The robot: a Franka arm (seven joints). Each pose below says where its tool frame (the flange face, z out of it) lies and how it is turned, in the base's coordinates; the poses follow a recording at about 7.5 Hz.
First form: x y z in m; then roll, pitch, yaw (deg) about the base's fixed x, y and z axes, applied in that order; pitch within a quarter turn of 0, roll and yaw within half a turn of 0.
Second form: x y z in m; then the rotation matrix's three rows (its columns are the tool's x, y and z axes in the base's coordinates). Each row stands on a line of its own. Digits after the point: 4 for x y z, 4 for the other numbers.
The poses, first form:
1: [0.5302, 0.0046, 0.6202, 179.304, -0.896, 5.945]
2: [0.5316, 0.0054, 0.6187, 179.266, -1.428, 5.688]
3: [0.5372, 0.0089, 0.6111, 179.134, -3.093, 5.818]
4: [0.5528, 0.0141, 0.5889, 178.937, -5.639, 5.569]
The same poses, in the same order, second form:
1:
0.5302, 0.0046, 0.6202
0.9945, 0.1034, 0.0168
0.1036, -0.9946, -0.0105
0.0156, 0.0121, -0.9998

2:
0.5316, 0.0054, 0.6187
0.9948, 0.0988, 0.0261
0.0991, -0.9950, -0.0103
0.0249, 0.0128, -0.9996

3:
0.5372, 0.0089, 0.6111
0.9934, 0.1005, 0.0552
0.1012, -0.9948, -0.0096
0.0540, 0.0151, -0.9984

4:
0.5528, 0.0141, 0.5889
0.9905, 0.0952, 0.0996
0.0966, -0.9953, -0.0089
0.0983, 0.0185, -0.9950

